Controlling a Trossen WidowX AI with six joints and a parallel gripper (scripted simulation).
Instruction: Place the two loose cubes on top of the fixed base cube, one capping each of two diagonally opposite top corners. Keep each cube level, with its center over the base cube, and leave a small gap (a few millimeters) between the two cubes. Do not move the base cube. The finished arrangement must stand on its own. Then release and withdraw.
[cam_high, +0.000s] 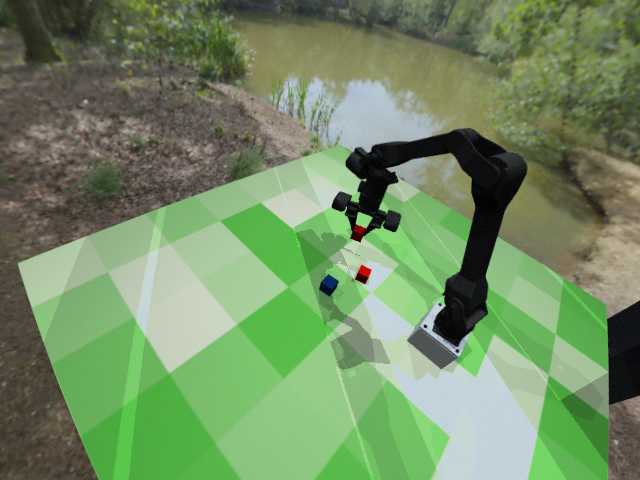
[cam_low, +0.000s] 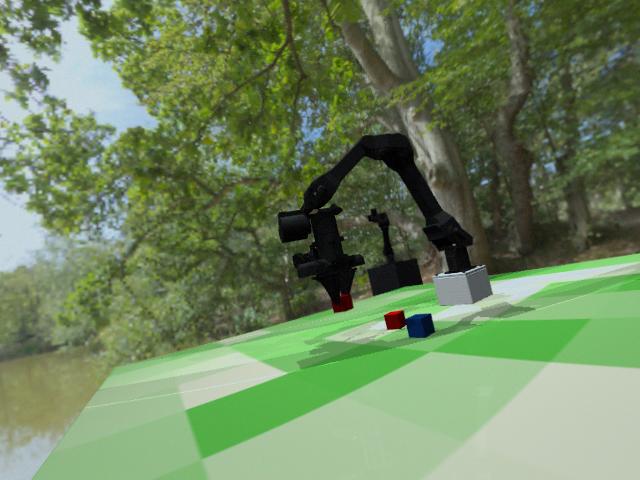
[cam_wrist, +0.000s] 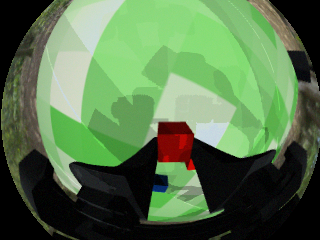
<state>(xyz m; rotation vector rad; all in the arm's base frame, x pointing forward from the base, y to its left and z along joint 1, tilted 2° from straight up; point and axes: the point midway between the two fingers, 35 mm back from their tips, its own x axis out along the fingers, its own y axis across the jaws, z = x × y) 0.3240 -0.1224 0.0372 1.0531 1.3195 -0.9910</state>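
Now: the blue base cube 170 mm to the left of my gripper tip, 60 mm below it and 30 mm behind it. From my gripper tip the other things lie so: red cube right at my gripper tip.
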